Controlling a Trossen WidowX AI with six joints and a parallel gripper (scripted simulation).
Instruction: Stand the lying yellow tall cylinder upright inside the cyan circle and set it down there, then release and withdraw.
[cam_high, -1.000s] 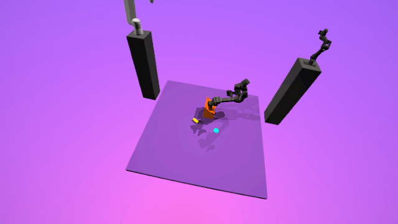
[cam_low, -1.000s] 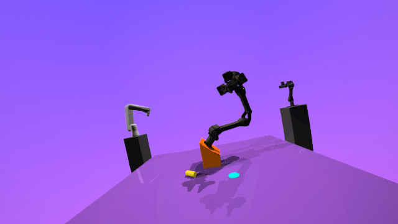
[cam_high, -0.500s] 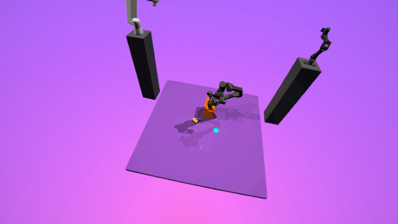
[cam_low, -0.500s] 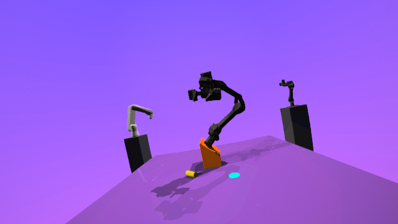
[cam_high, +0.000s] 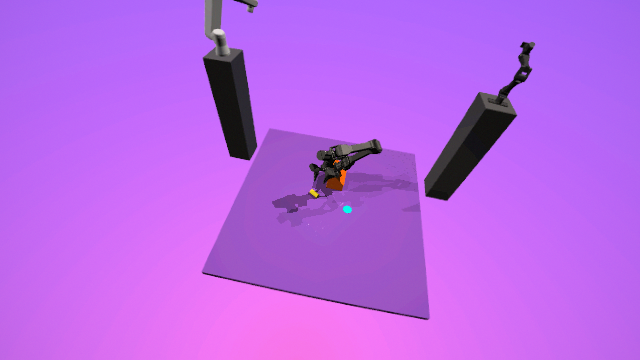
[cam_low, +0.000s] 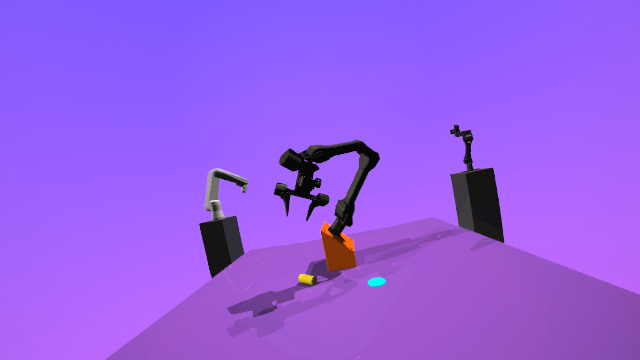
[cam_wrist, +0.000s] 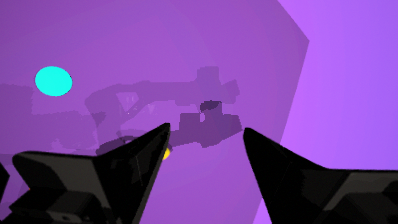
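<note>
My gripper tip is now 9 cm past the yellow tall cylinder, 3 cm to the left of it and 25 cm above it. The rest, counted from my gripper tip: cyan circle: 3 cm behind, 22 cm to the left, 27 cm below.
</note>
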